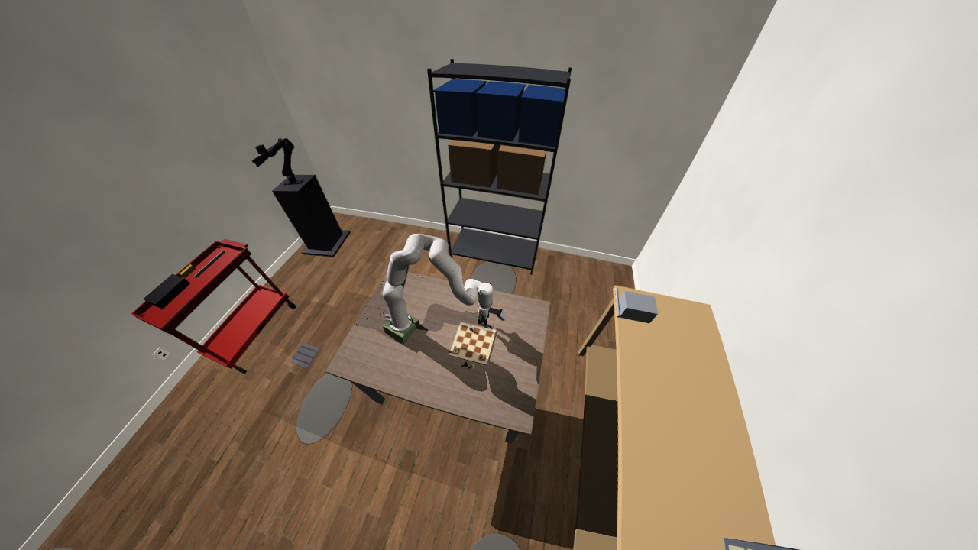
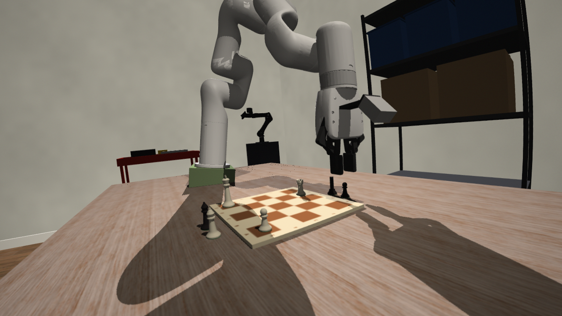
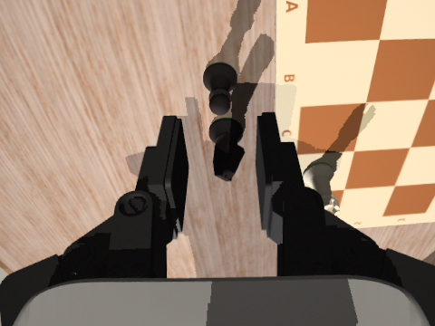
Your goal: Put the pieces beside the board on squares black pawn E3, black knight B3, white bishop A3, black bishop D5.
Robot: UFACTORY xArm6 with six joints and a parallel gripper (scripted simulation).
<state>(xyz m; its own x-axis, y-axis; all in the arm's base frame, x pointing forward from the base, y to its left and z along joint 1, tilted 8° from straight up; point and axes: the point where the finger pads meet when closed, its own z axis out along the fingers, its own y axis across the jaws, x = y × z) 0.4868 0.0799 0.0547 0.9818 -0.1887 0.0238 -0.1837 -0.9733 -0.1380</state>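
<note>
My gripper is now 6 cm above the black pawn. From my hand the other things lie so: chessboard 13 cm to the right, 7 cm below, 6 cm behind; then white pawn 22 cm to the right, 5 cm below, 1 cm ahead; then tall black piece 6 cm below, 4 cm behind.
</note>
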